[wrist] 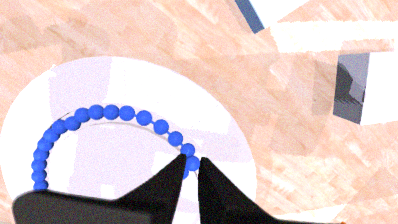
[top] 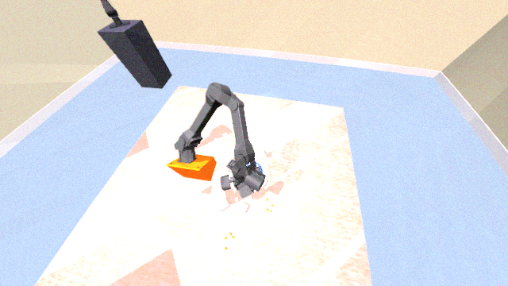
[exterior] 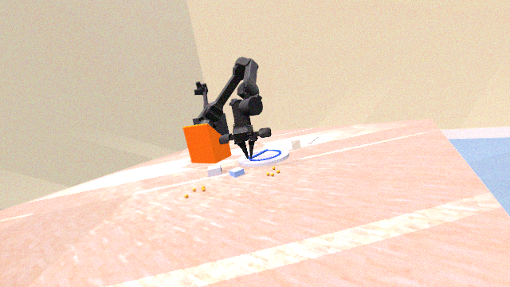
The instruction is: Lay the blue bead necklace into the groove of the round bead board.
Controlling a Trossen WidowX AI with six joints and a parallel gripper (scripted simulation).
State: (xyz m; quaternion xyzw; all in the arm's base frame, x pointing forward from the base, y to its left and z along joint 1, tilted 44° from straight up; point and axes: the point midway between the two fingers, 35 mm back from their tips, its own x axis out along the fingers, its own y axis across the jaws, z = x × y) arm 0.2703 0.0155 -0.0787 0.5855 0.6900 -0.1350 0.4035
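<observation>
Now: the round white bead board 20 mm ahead of my gripper tip, 60 mm to the left of it and 10 mm below it. The rest, counted from my gripper tip: white block (80 mm behind, 110 mm to the right, 10 mm below); then light blue cube (20 mm ahead, 110 mm to the right, 10 mm below); then beige cube (110 mm ahead, 200 mm to the left).
</observation>
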